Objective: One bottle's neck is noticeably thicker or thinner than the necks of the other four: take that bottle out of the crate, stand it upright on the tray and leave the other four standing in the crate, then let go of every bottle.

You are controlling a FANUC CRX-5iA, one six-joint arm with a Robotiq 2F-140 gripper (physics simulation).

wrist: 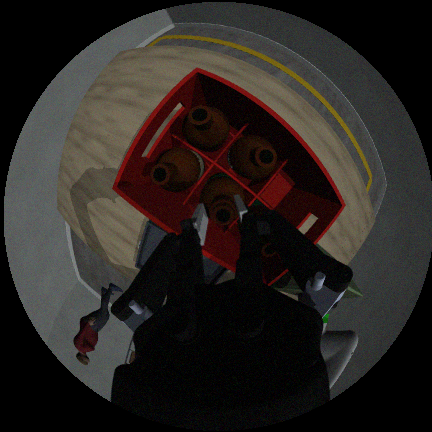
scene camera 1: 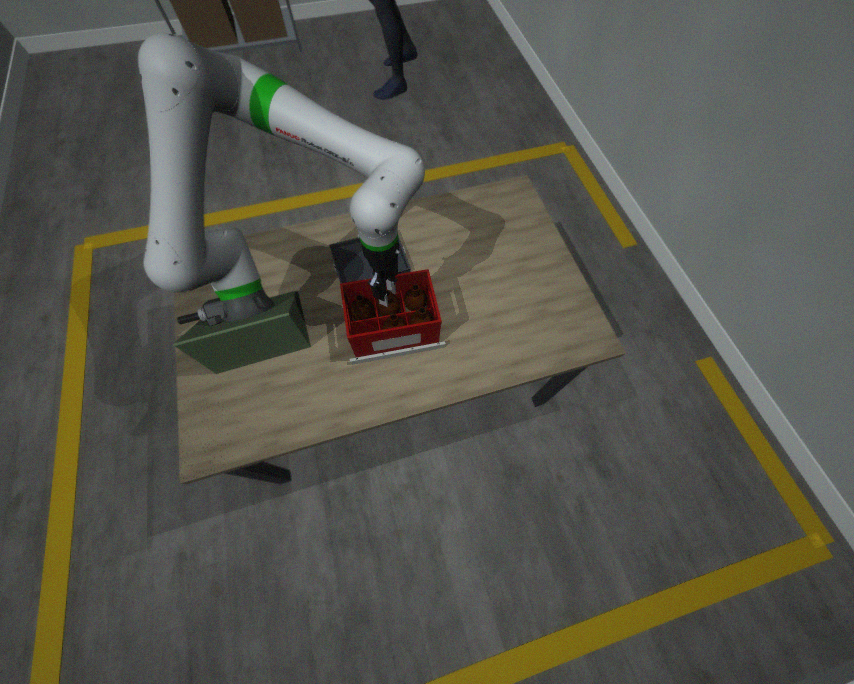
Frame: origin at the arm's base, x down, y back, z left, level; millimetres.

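Seen in the pictures: gripper, fingertip midpoint: [wrist: 220, 207] [scene camera 1: 387, 298]; arm's base at its link origin: [scene camera 1: 249, 312].
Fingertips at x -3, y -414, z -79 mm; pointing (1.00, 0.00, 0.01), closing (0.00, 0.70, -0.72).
Pixels of each thing's middle, then the offset from my fingertips to it. "*": a spot on its surface instead. Level surfaces: height alone.
- red crate at the middle of its body: [wrist: 235, 178] [scene camera 1: 391, 316] dy +3, dx +41, dz -43 mm
- bottle at the middle of its body: [wrist: 205, 128] [scene camera 1: 421, 322] dy -83, dx +44, dz -91 mm
- crate compartment at a spot on its surface: [wrist: 276, 190] * dy +111, dx +121, dz -70 mm
- pale strip at a spot on its surface: [scene camera 1: 397, 352] * dy +16, dx +101, dz -144 mm
- wooden table at its surface level: dx +129 mm
The red crate [scene camera 1: 396, 341] [wrist: 267, 102] holds five brown bottles, all standing. In the wrist view one bottle [wrist: 210, 132] is at the top, one [wrist: 248, 162] right of it, one [wrist: 181, 170] at the left, one [wrist: 222, 189] in the middle near the fingers, and a fifth [wrist: 270, 250] is mostly hidden by the right finger. My gripper [scene camera 1: 384, 292] [wrist: 220, 207] is partly open, its fingertips on either side of the middle bottle's neck, with a gap; it grips nothing. The dark tray [scene camera 1: 347, 260] [wrist: 151, 241] lies behind the crate, partly hidden. I cannot tell which neck differs.
One crate compartment [wrist: 276, 190] has no bottle. A pale strip [scene camera 1: 397, 352] lies along the crate's front on the wooden table [scene camera 1: 498, 306]. A green block [scene camera 1: 249, 342] stands left of the crate by the arm's base. A person [scene camera 1: 392, 49] [wrist: 89, 335] stands beyond the table.
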